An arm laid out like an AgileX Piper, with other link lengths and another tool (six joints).
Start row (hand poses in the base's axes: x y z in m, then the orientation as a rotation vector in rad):
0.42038 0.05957 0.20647 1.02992 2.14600 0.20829
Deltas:
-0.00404 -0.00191 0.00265 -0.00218 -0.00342 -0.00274
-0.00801 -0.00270 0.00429 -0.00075 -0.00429 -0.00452
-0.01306 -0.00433 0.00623 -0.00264 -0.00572 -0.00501
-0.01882 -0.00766 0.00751 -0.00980 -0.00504 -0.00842
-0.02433 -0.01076 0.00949 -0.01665 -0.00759 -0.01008
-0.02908 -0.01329 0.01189 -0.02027 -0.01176 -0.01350
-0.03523 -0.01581 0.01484 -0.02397 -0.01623 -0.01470
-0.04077 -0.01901 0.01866 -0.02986 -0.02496 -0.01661
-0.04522 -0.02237 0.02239 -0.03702 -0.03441 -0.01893
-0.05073 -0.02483 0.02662 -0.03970 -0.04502 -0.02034
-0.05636 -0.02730 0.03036 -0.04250 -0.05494 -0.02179
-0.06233 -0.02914 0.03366 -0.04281 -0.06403 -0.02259
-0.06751 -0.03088 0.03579 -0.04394 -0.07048 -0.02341
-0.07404 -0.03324 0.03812 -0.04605 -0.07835 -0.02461
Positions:
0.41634 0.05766 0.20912 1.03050 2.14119 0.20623
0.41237 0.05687 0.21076 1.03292 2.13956 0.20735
0.40732 0.05524 0.21270 1.03192 2.13781 0.20573
0.40156 0.05191 0.21398 1.03162 2.13579 0.19598
0.39605 0.04881 0.21596 1.02866 2.13186 0.18895
0.39130 0.04628 0.21836 1.02889 2.12584 0.18537
0.38515 0.04376 0.22131 1.02665 2.12077 0.18291
0.37961 0.04056 0.22513 1.02258 2.11127 0.17977
0.37516 0.03720 0.22886 1.01798 2.10075 0.17542
0.36965 0.03474 0.23309 1.01463 2.09020 0.17688
0.36402 0.03227 0.23683 1.01146 2.08023 0.17786
0.35805 0.03043 0.24013 1.00929 2.07164 0.18142
0.35287 0.02869 0.24226 1.00748 2.06531 0.18284
0.34634 0.02633 0.24459 1.00507 2.05738 0.18369

